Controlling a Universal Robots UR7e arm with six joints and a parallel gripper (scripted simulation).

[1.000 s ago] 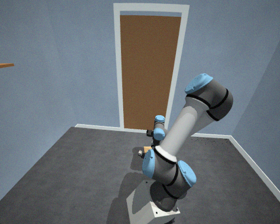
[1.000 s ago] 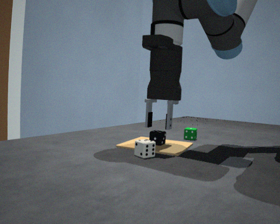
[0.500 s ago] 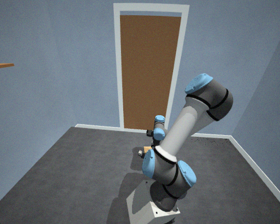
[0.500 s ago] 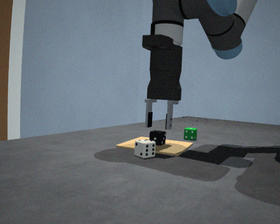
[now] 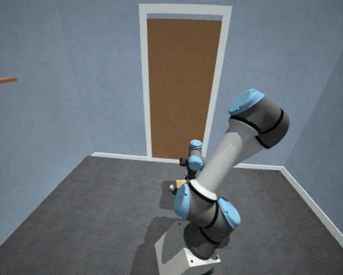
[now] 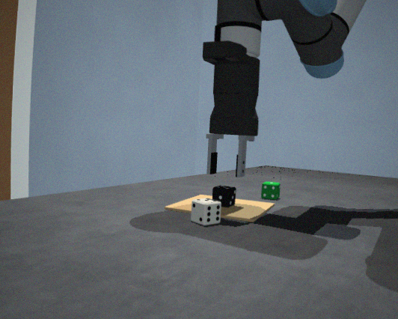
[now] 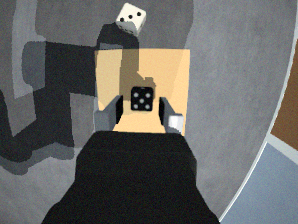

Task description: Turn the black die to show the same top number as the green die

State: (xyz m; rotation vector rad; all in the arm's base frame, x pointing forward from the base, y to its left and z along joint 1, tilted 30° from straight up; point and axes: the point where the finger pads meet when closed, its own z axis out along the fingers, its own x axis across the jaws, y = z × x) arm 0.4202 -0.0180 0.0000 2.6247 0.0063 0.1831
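The black die is 50 mm below my hand. Also, from my hand: white die: 110 mm to the left, 60 mm below, 10 mm behind; tan mat: 70 mm below; green die: 140 mm to the right, 60 mm below, 40 mm behind.
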